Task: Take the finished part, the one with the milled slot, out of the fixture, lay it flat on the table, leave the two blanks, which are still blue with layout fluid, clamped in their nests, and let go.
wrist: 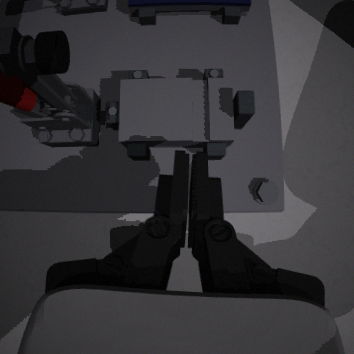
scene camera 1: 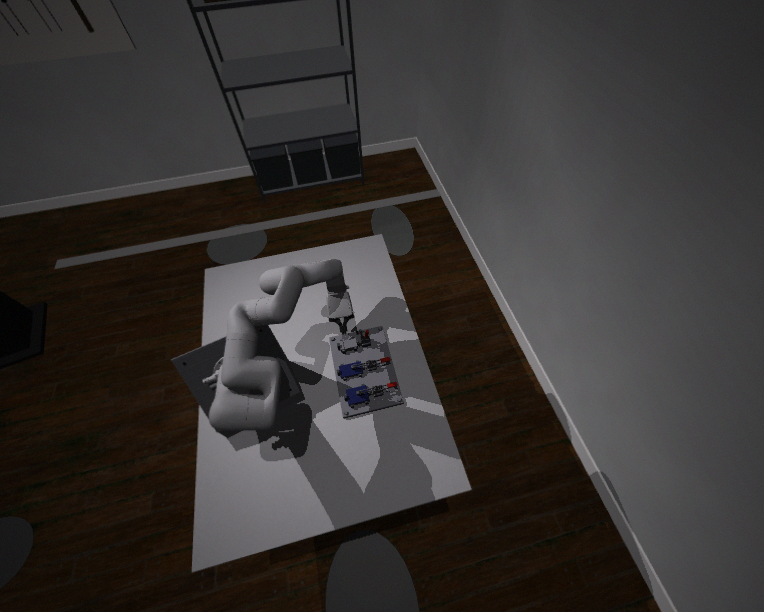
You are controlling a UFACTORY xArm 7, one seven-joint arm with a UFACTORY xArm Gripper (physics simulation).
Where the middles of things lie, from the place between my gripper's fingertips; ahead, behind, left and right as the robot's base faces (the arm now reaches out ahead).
Now: the finished part [wrist: 176, 111] 4 cm to the right of my hand and 3 cm below it. From my hand the other things lie so: fixture plate [wrist: 103, 48]: 2 cm ahead, 16 cm to the right, 5 cm below.
